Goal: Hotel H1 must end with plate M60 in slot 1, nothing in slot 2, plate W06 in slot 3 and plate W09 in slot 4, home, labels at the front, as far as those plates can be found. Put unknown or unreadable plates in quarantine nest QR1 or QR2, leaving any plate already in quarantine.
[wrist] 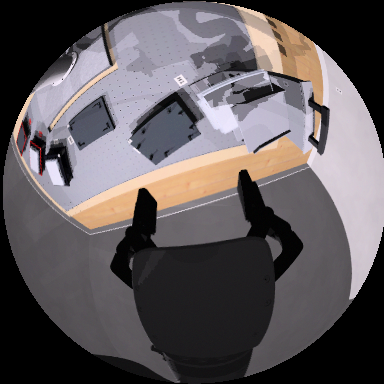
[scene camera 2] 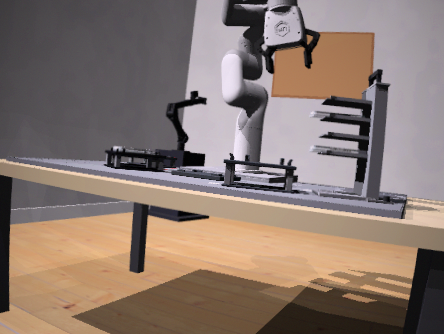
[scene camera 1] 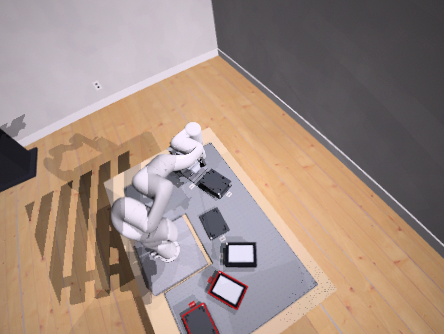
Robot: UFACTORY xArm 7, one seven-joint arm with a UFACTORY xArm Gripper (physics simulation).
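Places are measured from the arm's base along level axes (x ahead, y left, z up), in millimetres.
Pixels of known places: gripper, fingertip midpoint: [wrist: 192, 186] [scene camera 2: 289, 70] [scene camera 1: 198, 159]; arm's base, link origin: [scene camera 2: 245, 171] [scene camera 1: 168, 250].
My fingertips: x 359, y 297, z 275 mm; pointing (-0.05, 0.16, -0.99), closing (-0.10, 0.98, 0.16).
Note:
Ahead of a thing's pixels: the offset from my fingertips to its top centre. "pt": to the spot under its first point.
Hotel H1 [scene camera 2: 377, 145] [wrist: 298, 100] stands upright at the right table end in the second scene view, with several dark shelves. A light plate {dx -63, dy +112, dz -90 mm} [scene camera 2: 324, 114] sits on the second shelf from the top and another light plate {pt dx +21, dy +118, dz -189 mm} [scene camera 2: 325, 149] on the lowest; their labels are unreadable. The other two shelves show no plate. My gripper [scene camera 2: 289, 68] [wrist: 192, 186] is open and empty, high above the table, left of the hotel in that view. A red-rimmed nest {pt dx -91, dy -682, dz -254 mm} [scene camera 1: 242, 297] holds a white plate {dx -141, dy -619, dz -240 mm} [scene camera 1: 228, 289]; a second red-rimmed nest {dx -327, dy -709, dz -249 mm} [scene camera 1: 200, 321] shows a dark, bare bed.
A raised dark stand [scene camera 1: 215, 183] [wrist: 167, 127] is beside the hotel. Beyond it are a low dark nest {dx -62, dy -257, dz -277 mm} [scene camera 1: 214, 223] [wrist: 92, 122] and a black-framed nest holding a white plate {dx -4, dy -493, dz -230 mm} [scene camera 1: 240, 254] [wrist: 56, 169]. A raised-edged board lies around the arm's base. A small black jointed stand [scene camera 2: 176, 120] rises behind the table.

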